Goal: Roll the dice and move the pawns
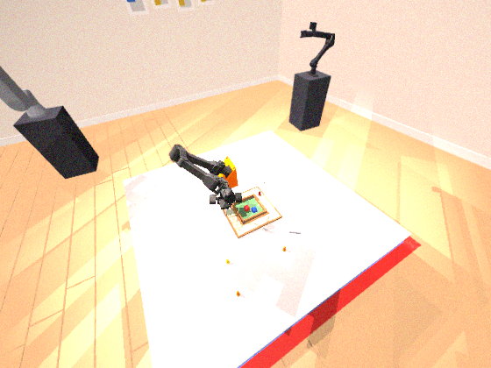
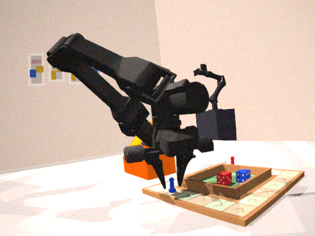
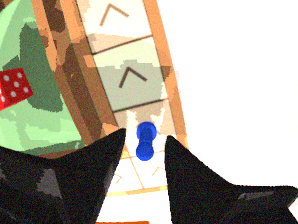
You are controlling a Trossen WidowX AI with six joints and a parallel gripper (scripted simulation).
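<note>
The blue pawn lies 10 mm above my gripper tip. Round my gripper tip: grey block (300 mm ahead, 290 mm to the left, 10 mm below); then red pawn (220 mm to the left, 20 mm behind, 10 mm above).
</note>
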